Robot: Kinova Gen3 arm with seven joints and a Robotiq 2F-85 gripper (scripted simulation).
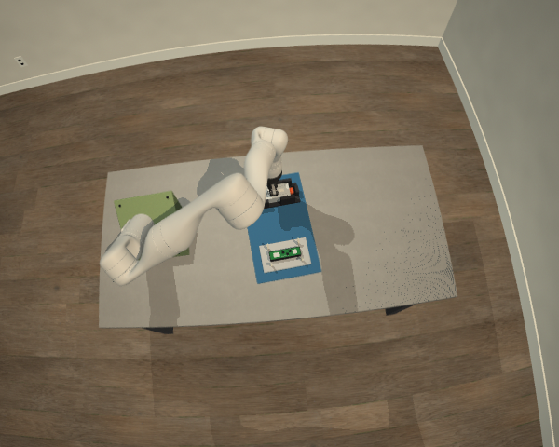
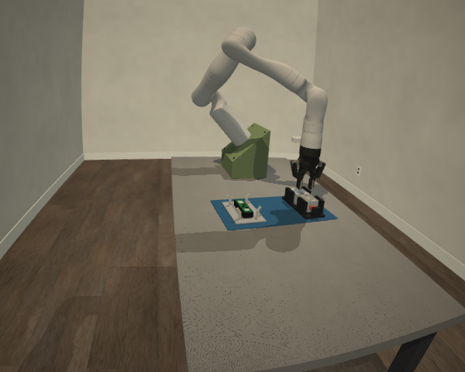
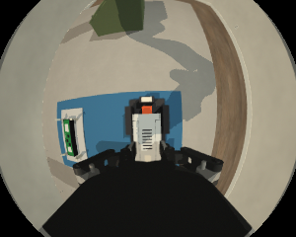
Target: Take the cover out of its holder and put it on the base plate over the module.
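Right now my hand is 60 mm above the white cover.
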